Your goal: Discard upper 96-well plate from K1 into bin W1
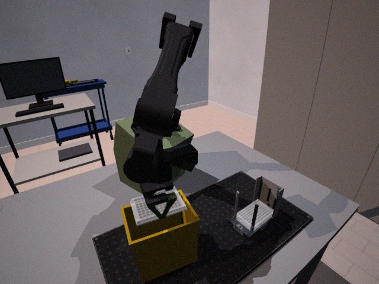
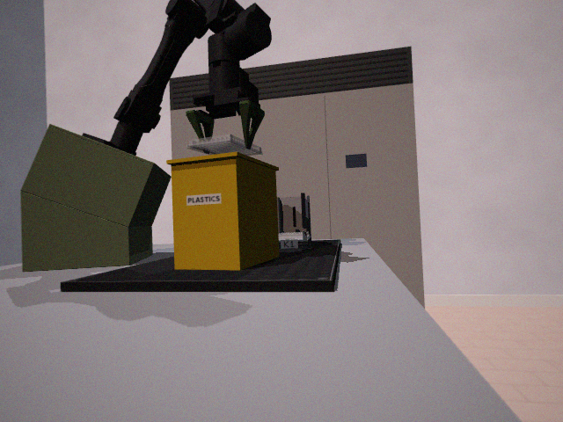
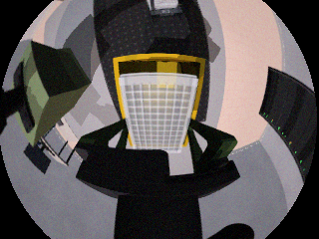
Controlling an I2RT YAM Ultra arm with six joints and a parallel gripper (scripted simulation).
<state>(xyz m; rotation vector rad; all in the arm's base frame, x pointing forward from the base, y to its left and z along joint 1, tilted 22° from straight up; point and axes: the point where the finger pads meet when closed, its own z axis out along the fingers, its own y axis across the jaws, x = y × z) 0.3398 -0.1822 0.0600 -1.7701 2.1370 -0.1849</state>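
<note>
The 96-well plate lies right at my hand. From my hand the other things lie so: yellow plastics bin 12 cm below.
</note>
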